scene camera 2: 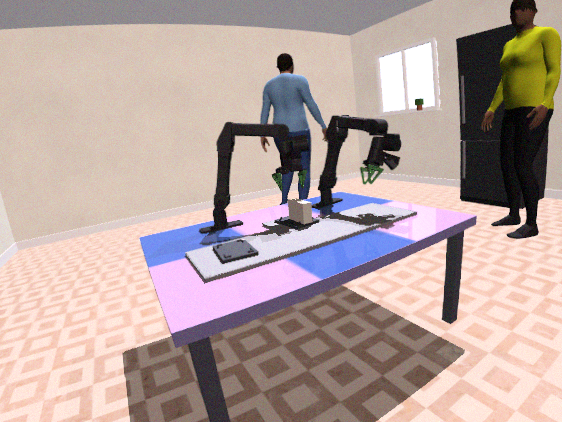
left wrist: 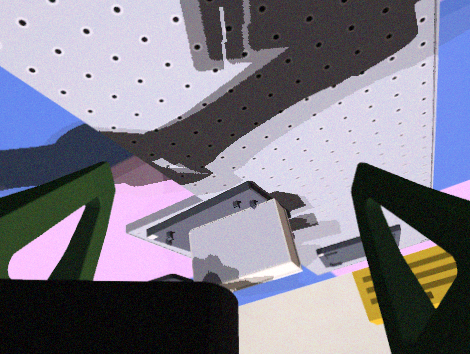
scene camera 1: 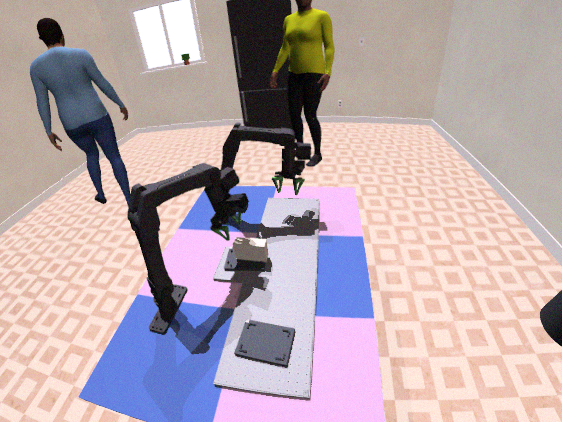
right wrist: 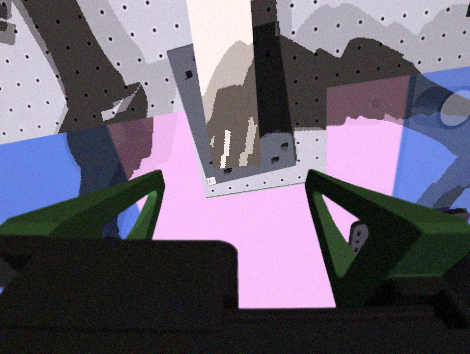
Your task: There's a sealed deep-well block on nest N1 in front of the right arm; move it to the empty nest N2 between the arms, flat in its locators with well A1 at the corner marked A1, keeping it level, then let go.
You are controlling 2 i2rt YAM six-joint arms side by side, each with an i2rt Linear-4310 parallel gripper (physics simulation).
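Frame: origin at the left arm's base, x ahead, y left, z up, level; millimetres.
Seen in the pictures: left gripper, between the fingertips: (scene camera 2: 367,184) (left wrist: 233,176) (scene camera 1: 287,194); right gripper, between the fingertips: (scene camera 2: 292,189) (scene camera 1: 234,232) (right wrist: 234,177); left arm's base, origin of its link: (scene camera 2: 326,203); right arm's base, origin of its link: (scene camera 2: 221,227) (scene camera 1: 169,308).
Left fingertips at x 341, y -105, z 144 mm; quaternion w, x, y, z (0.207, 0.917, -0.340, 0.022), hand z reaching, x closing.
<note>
Offsets run from my left fingertips to a thing's top centre. "*": to the spot under its first point. Level surfaces: height alone.
The pale deep-well block {167 mm back, 250 mm right, 34 mm down} (scene camera 1: 250,251) (scene camera 2: 300,211) (left wrist: 242,245) (right wrist: 230,100) stands on edge, not flat, on the dark nest N2 {194 mm back, 251 mm right, 109 mm down} (scene camera 1: 229,260) (left wrist: 200,215) (right wrist: 280,147). The A1 label {* 264 mm back, 189 mm right, 119 mm down} (right wrist: 211,181) shows at a nest corner in the right wrist view. Dark nest N1 {119 mm back, 610 mm right, 113 mm down} (scene camera 1: 265,343) (scene camera 2: 235,250) (left wrist: 345,251) holds no block. My right gripper (scene camera 1: 228,226) (scene camera 2: 290,180) (right wrist: 234,177) is open and empty, above the block and towards the arm bases. My left gripper (scene camera 1: 288,186) (scene camera 2: 371,175) (left wrist: 233,176) is open and empty, high over the board's far end. Well A1 cannot be made out.
A perforated pale board {131 mm down} (scene camera 1: 295,295) (scene camera 2: 280,252) (left wrist: 325,165) runs along the table {144 mm down} (scene camera 2: 240,300) under both nests. A yellow slotted object (left wrist: 410,280) shows beyond the table in the left wrist view. Two people (scene camera 1: 75,95) (scene camera 1: 307,45) stand beyond the table.
</note>
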